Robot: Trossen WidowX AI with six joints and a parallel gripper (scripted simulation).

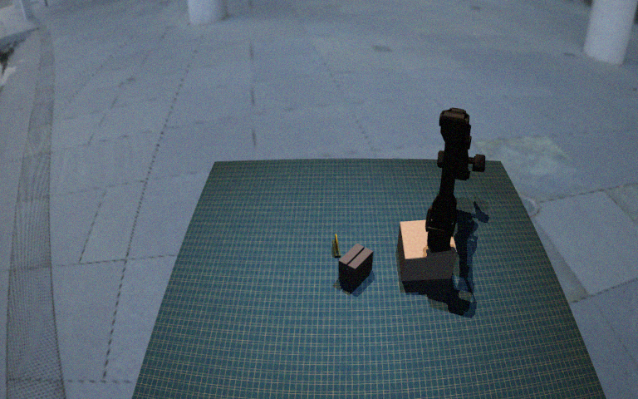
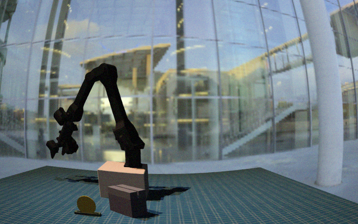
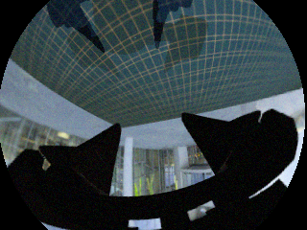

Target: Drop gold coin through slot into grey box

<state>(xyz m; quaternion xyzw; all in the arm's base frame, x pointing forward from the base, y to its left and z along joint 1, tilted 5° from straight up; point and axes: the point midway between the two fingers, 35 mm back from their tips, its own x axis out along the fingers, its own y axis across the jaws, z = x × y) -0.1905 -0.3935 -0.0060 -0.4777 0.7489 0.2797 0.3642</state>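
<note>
My gripper tip is now 510 mm short of the coin, 300 mm to the right of it and 70 mm above it.
</note>
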